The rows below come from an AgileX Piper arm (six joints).
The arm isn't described. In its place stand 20 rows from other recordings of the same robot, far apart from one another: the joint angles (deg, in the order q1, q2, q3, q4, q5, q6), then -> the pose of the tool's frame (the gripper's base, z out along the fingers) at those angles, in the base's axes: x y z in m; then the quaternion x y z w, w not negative.
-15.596, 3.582, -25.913, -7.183, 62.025, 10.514 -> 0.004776 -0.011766 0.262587 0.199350 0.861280 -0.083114 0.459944
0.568, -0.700, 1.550, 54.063, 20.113, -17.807 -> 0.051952 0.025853 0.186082 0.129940 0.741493 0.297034 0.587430
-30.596, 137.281, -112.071, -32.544, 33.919, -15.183 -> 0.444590 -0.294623 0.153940 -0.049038 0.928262 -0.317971 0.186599
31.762, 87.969, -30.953, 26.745, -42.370, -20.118 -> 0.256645 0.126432 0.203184 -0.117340 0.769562 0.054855 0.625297
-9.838, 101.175, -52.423, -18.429, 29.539, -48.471 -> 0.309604 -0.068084 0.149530 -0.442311 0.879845 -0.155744 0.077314
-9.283, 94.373, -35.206, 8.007, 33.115, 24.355 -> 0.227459 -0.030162 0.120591 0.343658 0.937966 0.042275 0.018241
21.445, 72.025, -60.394, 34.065, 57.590, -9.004 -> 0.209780 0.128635 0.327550 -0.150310 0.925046 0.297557 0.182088
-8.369, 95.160, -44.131, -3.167, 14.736, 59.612 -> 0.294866 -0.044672 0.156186 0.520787 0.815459 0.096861 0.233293
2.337, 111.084, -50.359, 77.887, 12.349, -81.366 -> 0.342610 0.033027 0.102009 -0.079481 0.953912 0.097785 0.272347
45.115, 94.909, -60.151, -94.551, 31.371, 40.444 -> 0.287890 0.222129 0.260370 -0.538462 0.635644 -0.271725 0.481852
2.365, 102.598, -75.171, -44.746, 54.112, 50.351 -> 0.370605 -0.036638 0.246069 0.203991 0.914418 -0.249735 0.244661
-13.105, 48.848, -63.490, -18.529, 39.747, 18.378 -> 0.148188 -0.053483 0.437584 0.178573 0.790192 -0.129112 0.571872
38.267, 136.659, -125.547, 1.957, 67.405, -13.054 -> 0.398150 0.317722 0.196671 -0.424689 0.893774 0.047420 0.136229
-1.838, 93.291, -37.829, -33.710, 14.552, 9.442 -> 0.272183 -0.021431 0.143285 -0.165169 0.955244 -0.117814 0.215284
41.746, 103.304, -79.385, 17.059, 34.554, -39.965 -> 0.289695 0.278820 0.257436 -0.546535 0.768962 0.122967 0.308018
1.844, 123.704, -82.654, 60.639, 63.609, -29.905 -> 0.411171 0.084320 0.150584 0.016420 0.898930 0.436451 0.034128
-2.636, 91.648, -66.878, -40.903, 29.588, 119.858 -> 0.351376 -0.045629 0.281303 0.662077 0.619954 0.138522 0.397647
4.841, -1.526, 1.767, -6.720, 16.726, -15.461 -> 0.053807 0.001482 0.178083 -0.169180 0.757692 -0.106391 0.621258
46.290, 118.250, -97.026, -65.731, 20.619, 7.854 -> 0.361566 0.335948 0.268074 -0.595458 0.587957 -0.183497 0.515815
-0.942, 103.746, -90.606, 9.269, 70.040, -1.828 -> 0.374919 0.007614 0.286414 0.011952 0.991558 0.075879 0.104463
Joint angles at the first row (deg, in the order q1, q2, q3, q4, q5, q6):
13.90 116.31 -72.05 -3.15 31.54 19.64
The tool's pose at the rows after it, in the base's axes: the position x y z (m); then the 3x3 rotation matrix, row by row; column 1 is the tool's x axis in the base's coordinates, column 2 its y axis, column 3 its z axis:
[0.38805 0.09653 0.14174], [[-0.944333 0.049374 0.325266], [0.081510 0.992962 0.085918], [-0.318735 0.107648 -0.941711]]
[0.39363 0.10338 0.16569], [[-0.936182 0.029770 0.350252], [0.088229 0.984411 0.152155], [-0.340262 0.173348 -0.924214]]
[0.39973 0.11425 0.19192], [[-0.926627 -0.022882 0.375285], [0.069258 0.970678 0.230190], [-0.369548 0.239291 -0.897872]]
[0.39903 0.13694 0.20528], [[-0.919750 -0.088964 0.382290], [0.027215 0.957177 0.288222], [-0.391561 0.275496 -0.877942]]
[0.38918 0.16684 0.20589], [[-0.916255 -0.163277 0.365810], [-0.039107 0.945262 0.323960], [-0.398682 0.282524 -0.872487]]
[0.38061 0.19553 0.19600], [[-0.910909 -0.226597 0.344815], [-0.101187 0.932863 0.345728], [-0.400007 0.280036 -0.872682]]
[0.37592 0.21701 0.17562], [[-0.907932 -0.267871 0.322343], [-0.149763 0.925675 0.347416], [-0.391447 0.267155 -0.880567]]
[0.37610 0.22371 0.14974], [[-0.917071 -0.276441 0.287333], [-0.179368 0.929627 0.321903], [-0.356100 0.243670 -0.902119]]
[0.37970 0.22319 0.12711], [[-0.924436 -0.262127 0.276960], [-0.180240 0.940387 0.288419], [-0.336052 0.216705 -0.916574]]
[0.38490 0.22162 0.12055], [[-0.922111 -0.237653 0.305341], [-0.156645 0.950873 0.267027], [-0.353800 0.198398 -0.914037]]
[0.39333 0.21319 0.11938], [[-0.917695 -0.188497 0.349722], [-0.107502 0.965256 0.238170], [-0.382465 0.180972 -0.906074]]
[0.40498 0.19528 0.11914], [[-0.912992 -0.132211 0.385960], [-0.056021 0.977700 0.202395], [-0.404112 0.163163 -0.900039]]
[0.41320 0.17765 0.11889], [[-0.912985 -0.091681 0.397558], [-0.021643 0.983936 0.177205], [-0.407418 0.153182 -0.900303]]
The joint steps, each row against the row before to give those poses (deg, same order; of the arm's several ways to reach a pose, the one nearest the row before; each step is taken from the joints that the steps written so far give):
0.00 -0.87 -1.22 3.70 1.63 -2.28
0.00 -1.64 -3.08 5.73 2.37 -4.34
0.42 -1.18 -4.05 5.85 2.76 -5.21
2.59 -0.19 -2.50 2.92 1.03 -2.25
4.19 0.15 -0.26 0.69 -0.38 -0.60
4.06 1.53 -0.10 0.13 -1.48 -0.22
2.98 2.90 0.00 -0.37 -2.19 -0.05
0.91 3.45 0.00 -0.94 -0.93 0.16
0.00 3.03 0.00 -2.01 -1.59 1.61
-0.13 1.14 -0.35 -2.90 -1.87 3.30
-1.01 0.40 -0.25 -4.12 -1.85 4.98
-2.35 0.23 -0.24 -3.57 -1.02 3.61
-2.37 0.06 -0.05 -1.19 0.00 0.82

